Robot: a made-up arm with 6 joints.
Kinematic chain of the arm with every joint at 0, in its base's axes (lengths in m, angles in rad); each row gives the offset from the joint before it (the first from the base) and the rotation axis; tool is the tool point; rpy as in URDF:
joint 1: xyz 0 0 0.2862 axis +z
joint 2: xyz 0 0 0 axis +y
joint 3: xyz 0.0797 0 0.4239 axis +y
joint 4: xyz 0.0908 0 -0.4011 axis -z
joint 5: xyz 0 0 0 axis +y
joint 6: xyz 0.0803 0 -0.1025 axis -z
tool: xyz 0 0 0 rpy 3.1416 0 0
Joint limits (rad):
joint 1: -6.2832..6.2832
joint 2: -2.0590..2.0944
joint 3: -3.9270..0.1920
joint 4: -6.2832..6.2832
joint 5: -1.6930..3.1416
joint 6: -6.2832..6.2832
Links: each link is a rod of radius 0.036 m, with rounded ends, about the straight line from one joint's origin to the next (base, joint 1, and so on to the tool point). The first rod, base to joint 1, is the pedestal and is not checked.
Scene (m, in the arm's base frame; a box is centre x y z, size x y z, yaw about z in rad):
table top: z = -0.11
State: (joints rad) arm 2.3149 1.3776 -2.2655 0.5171 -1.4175 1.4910
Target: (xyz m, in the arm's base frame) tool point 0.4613 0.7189 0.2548
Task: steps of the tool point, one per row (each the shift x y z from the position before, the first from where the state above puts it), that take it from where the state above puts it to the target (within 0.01 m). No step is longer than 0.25 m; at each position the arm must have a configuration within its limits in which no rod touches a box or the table.
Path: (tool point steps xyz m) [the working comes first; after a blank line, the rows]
Joints at the target: 1.0847 1.3564 -2.3412 0.6010 -1.1153 1.4910
Straight joint move there: clear.

1: 0.1694 0.1135 0.0066
2: 0.1941 0.0687 0.0065
3: 0.2068 0.0185 0.0062
4: 0.2066 -0.0335 0.0061
5: 0.1935 -0.0842 0.0059

